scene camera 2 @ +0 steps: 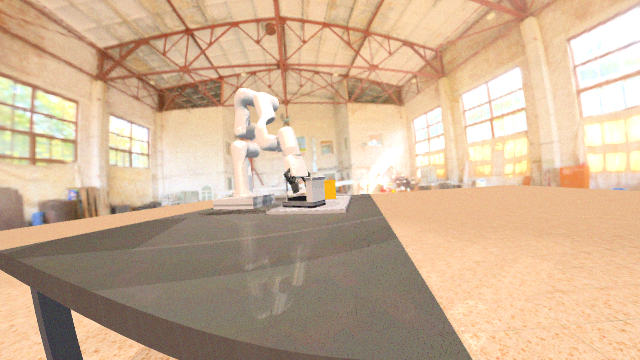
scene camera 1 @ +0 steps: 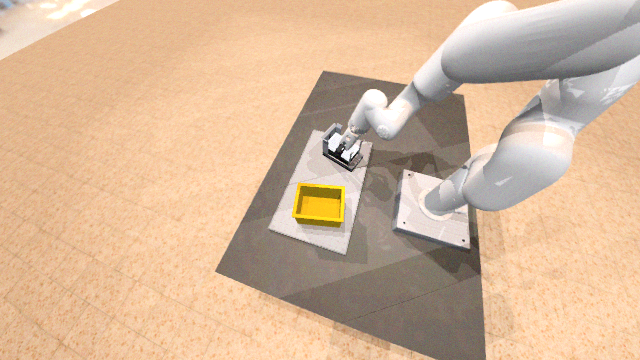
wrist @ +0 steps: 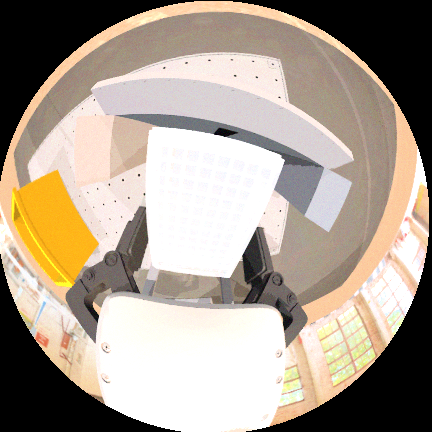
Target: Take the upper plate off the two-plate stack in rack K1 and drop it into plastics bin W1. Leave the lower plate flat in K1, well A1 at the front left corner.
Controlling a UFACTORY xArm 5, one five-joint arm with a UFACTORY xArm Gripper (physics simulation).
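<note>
My gripper (scene camera 1: 341,149) (scene camera 2: 295,187) (wrist: 199,227) is shut on the upper plate, a white plate (wrist: 215,200) with rows of wells. The plate lies between the black fingers and is inside or just above rack K1; the exact gap is too small to tell. Rack K1 has tall grey corner walls (scene camera 1: 326,141) (scene camera 2: 315,189) (wrist: 220,97) and a dark base. The lower plate cannot be told apart; the held plate and the gripper hide the rack floor and well A1. Plastics bin W1 is the yellow open bin (scene camera 1: 320,220) (scene camera 2: 330,189) (wrist: 57,220), and its floor shows bare.
Rack and bin stand on a pale perforated board (scene camera 1: 312,172) (scene camera 2: 337,206) (wrist: 250,67), the bin nearer the front in scene camera 1. The board lies on a dark table (scene camera 1: 320,280) (scene camera 2: 210,285). The arm's square pale base plate (scene camera 1: 420,232) (scene camera 2: 232,203) is beside the board.
</note>
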